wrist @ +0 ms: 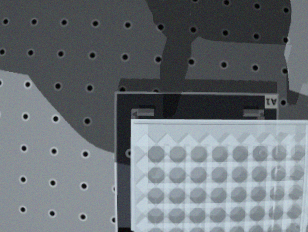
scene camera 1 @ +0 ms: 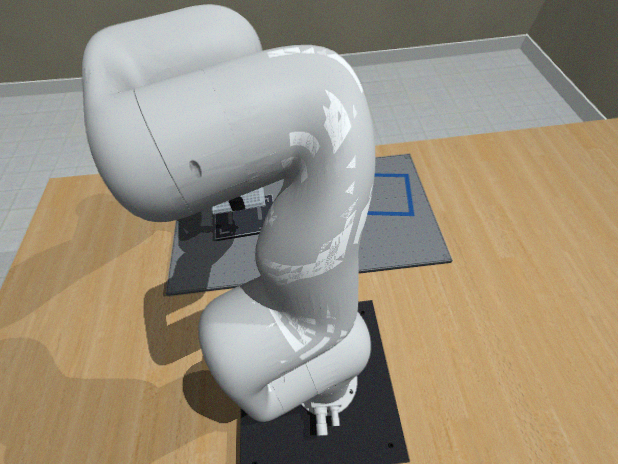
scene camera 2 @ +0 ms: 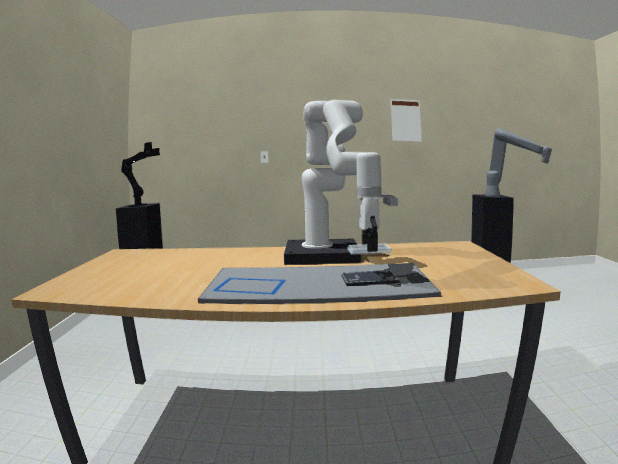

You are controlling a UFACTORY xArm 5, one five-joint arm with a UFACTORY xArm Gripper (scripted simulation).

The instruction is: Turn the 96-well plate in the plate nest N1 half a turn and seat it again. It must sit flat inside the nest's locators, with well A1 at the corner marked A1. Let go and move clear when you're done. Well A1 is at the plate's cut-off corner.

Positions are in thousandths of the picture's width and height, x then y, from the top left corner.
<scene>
A 96-well plate (wrist: 800, 623) is 14 cm from the lens. A plate nest (wrist: 541, 459): 23 cm from the lens. The marked spots on the plate nest and the 96-well plate are 10 cm apart.
</scene>
